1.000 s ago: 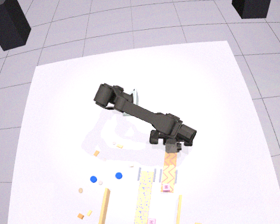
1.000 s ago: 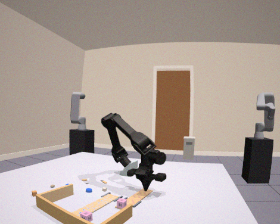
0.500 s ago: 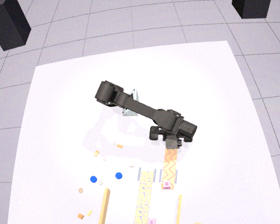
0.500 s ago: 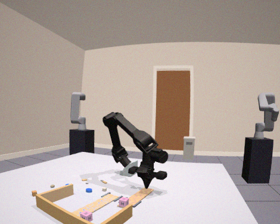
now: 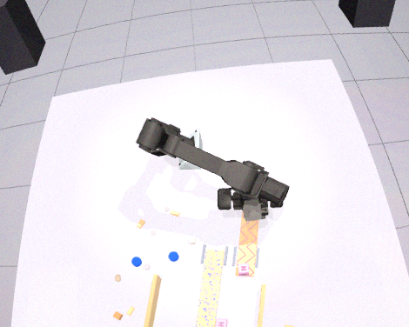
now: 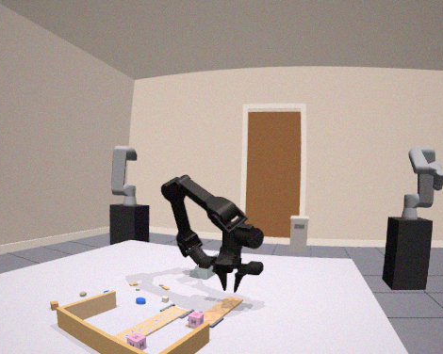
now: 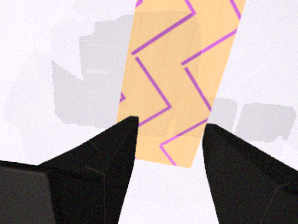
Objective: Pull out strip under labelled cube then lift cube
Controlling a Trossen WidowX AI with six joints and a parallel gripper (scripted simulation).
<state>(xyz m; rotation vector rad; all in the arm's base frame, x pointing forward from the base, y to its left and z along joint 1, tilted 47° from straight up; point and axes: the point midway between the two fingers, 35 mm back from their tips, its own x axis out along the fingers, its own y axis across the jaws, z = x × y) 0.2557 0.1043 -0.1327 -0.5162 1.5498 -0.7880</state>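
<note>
The zigzag strip is 7 cm ahead of my gripper tip, 4 cm below it and 2 cm to the right of it.
</note>
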